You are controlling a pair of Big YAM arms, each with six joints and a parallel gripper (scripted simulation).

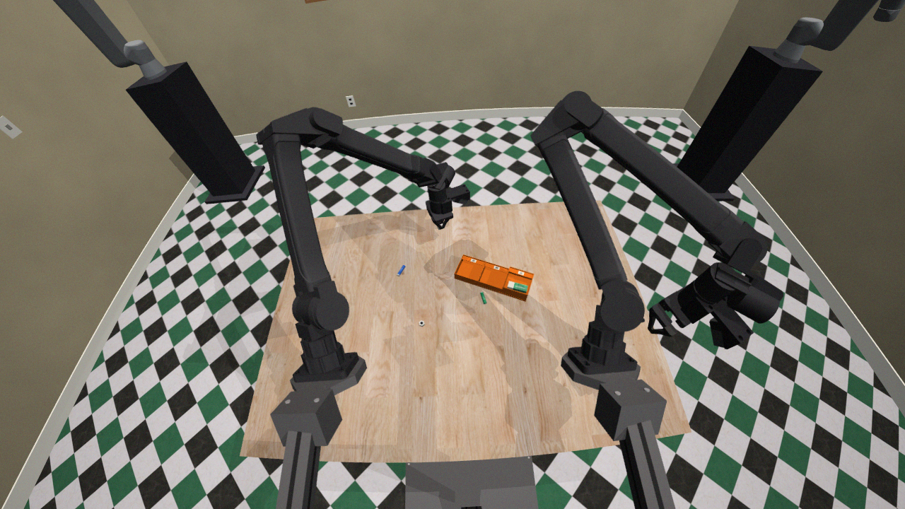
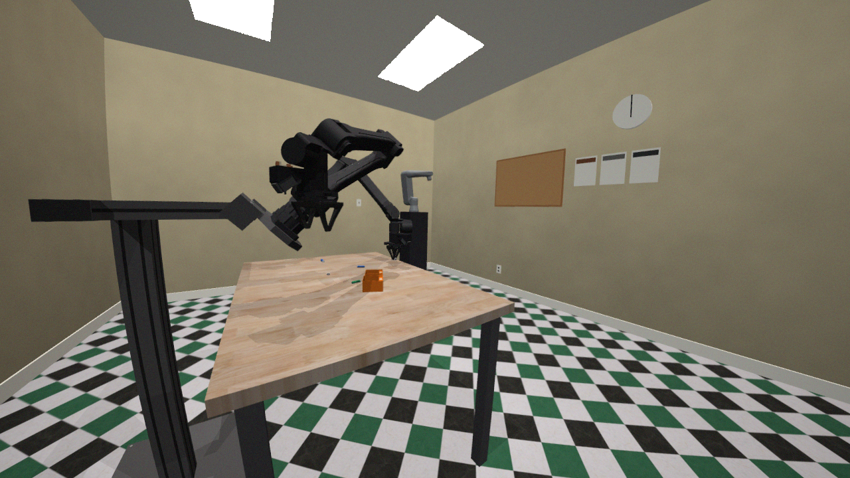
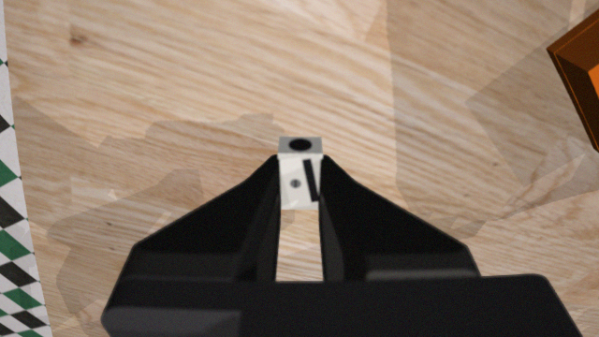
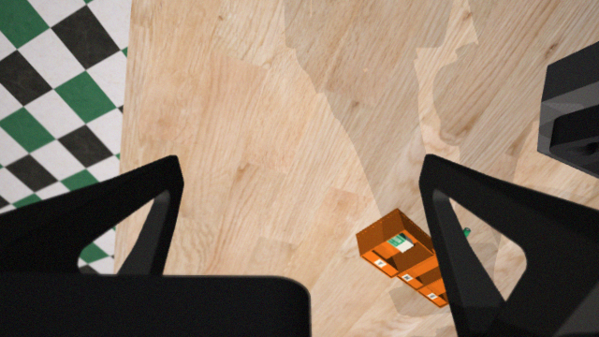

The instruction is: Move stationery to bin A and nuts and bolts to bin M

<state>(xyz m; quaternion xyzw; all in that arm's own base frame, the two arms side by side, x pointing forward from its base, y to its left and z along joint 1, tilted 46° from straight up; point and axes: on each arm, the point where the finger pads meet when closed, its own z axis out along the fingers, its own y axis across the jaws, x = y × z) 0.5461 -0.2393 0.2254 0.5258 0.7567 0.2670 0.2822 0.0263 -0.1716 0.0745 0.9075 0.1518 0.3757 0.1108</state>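
Right now the pencil sharpener is right at my left hand. The rest, counted from my left hand: eraser: 250 mm to the right, 230 mm behind, 60 mm below; then green cylinder: 260 mm behind, 140 mm to the right, 60 mm below; then blue cylinder: 140 mm to the left, 140 mm behind, 60 mm below.
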